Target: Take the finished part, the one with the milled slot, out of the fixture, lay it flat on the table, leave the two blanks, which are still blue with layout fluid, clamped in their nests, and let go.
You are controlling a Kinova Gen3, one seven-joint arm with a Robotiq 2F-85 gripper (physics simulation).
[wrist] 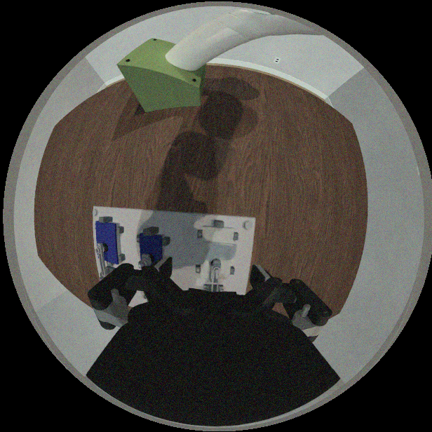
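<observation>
The white fixture plate (242, 257) lies below my gripper in the wrist view. A blue blank (111, 239) sits in the left nest and another blue blank (150, 244) in the middle nest, each with a clamp tip over it. In the right nest, a pale finished part (218, 234) seems to lie between the small stops, hard to tell from the plate; its slot cannot be made out. A metal toggle clamp (215, 276) stands at this nest; its contact with the part is unclear. My gripper (211, 270) is open and empty, above the plate's near part, and hides its near edge.
The fixture stands on a brown wooden table (300, 175). A green block (165, 87) stands at the far left of the table, with a pale curved arm (225, 40) rising from it. A dark shadow falls across the table and the middle of the plate.
</observation>
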